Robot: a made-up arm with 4 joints.
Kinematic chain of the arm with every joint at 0, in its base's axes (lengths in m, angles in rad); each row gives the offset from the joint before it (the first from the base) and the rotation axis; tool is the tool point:
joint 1: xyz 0 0 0.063 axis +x
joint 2: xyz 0.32 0.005 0 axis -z
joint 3: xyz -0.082 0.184 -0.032 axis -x
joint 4: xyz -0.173 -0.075 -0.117 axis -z
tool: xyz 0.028 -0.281 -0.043
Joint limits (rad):
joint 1: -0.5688..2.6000
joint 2: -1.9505..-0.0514
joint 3: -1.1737..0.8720
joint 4: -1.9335..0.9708
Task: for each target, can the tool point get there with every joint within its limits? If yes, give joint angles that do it. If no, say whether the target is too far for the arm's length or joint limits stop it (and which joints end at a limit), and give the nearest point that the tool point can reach.
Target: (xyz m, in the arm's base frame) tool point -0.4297 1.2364 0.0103
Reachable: no: too far | nearest point -0.0015 0.5265 0.0406 | short by 0.830 m
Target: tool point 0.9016 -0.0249 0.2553
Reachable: no: joint limits stop it (at a limit: joint 1, joint 2) | nearest point 0.6075 -0.1301 0.2273 | short by 0.314 m
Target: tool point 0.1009 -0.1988 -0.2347
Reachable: yes | joints 0.0822 -0.4300 -0.2686 0.2378
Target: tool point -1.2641 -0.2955 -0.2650
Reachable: no: too far | nearest point -0.2046 -0.1955 -0.2045 | short by 1.066 m
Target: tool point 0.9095 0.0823 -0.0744
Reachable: no: joint limits stop it (at a limit: joint 2) | nearest point 0.6240 0.1099 -0.1205 | short by 0.291 m
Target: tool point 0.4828 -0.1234 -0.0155
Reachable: yes | joints -0.3008 -1.6035 0.2436 -0.4613
